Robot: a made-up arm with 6 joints.
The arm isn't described. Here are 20 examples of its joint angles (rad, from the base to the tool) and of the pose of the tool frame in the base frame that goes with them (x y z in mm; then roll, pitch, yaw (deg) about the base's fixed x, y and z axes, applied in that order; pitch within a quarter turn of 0, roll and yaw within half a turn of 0).
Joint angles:
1: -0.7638 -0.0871 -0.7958 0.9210 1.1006 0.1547
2: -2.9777 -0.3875 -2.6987 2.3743 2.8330 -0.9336
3: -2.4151 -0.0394 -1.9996 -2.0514 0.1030 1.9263
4: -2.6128 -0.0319 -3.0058 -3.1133 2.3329 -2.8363
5: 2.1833 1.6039 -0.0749 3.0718 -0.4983 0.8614
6: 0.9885 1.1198 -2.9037 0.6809 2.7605 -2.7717
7: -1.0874 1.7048 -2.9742 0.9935 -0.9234 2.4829
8: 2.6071 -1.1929 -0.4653 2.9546 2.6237 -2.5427
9: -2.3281 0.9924 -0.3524 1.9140 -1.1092 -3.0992
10: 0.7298 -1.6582 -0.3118 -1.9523 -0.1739 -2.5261
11: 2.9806 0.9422 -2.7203 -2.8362 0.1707 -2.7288
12: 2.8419 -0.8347 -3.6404 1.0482 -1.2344 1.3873
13: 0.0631 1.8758 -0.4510 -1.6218 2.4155 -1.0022
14: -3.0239 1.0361 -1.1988 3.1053 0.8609 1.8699
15: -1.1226 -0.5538 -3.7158 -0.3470 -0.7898 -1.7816
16: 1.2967 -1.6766 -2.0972 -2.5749 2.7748 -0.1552
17: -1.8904 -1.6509 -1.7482 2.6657 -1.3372 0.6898
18: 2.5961 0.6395 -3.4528 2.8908 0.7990 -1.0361
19: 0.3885 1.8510 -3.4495 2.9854 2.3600 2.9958
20: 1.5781 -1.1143 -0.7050 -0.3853 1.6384 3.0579
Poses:
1: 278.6 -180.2 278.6 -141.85 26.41 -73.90
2: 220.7 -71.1 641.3 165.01 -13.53 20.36
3: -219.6 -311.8 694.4 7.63 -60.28 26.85
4: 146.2 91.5 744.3 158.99 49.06 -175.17
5: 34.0 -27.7 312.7 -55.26 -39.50 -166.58
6: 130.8 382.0 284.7 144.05 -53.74 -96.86
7: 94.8 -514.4 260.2 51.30 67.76 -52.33
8: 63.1 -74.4 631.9 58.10 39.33 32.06
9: -209.3 27.4 223.0 -108.57 56.18 -0.04
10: -43.1 132.7 419.6 -70.86 9.38 -35.18
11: -613.3 72.9 420.2 -59.94 -43.82 55.80
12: 375.2 43.2 373.9 125.70 -49.32 106.42
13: 67.2 -178.1 53.4 -83.34 -49.49 -133.14
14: -392.9 -47.8 -29.7 122.47 -14.24 -90.31
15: -120.2 394.3 407.5 -110.25 -29.30 21.24
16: -48.4 -487.1 273.6 -159.92 7.18 -66.62
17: -10.5 213.9 451.9 55.88 37.66 -70.63
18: -218.1 125.1 844.6 21.91 -17.67 73.43
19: 380.5 186.6 381.7 4.16 47.34 -160.64
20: 56.7 126.5 408.5 -157.48 8.84 -86.56
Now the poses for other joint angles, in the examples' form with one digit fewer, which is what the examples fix.
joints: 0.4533 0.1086 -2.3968 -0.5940 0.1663 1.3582
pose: 232 168 856 -48.7 -34.4 -96.8
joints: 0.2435 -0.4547 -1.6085 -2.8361 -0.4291 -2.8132
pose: 230 108 564 -81.9 -55.5 -75.6
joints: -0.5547 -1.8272 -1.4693 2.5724 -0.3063 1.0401
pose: -241 53 575 11.1 0.9 -4.0
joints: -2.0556 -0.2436 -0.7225 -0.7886 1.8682 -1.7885
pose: -192 -101 302 -115.2 24.6 8.5
